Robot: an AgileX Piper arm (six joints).
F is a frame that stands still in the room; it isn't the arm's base.
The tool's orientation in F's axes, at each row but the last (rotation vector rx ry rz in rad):
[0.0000 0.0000 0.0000]
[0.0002 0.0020 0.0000]
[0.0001 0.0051 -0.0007]
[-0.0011 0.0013 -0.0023]
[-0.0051 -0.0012 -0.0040]
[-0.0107 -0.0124 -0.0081]
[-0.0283 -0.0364 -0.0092]
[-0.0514 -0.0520 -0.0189]
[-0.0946 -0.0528 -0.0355]
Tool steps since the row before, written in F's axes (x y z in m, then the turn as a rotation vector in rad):
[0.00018 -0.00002 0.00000 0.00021 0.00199 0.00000]
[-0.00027 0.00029 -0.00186 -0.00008 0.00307 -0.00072]
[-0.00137 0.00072 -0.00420 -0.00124 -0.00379 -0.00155]
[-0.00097 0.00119 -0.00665 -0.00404 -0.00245 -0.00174]
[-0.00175 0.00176 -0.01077 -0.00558 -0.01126 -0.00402]
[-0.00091 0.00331 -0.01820 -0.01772 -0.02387 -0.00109]
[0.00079 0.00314 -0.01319 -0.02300 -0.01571 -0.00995]
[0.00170 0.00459 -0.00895 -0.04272 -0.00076 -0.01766]
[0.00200 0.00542 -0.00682 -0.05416 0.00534 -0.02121]
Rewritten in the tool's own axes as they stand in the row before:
[0.00018 -0.00002 0.00000 0.00021 0.00199 0.00000]
[-0.00027 0.00029 -0.00186 -0.00008 0.00307 -0.00072]
[-0.00135 0.00072 -0.00421 -0.00123 -0.00379 -0.00156]
[-0.00096 0.00120 -0.00665 -0.00403 -0.00246 -0.00175]
[-0.00177 0.00181 -0.01076 -0.00554 -0.01126 -0.00407]
[-0.00116 0.00350 -0.01815 -0.01754 -0.02400 -0.00113]
[0.00028 0.00352 -0.01312 -0.02321 -0.01565 -0.00955]
[0.00115 0.00507 -0.00878 -0.04357 -0.00072 -0.01545]
[0.00145 0.00611 -0.00637 -0.05538 0.00524 -0.01781]

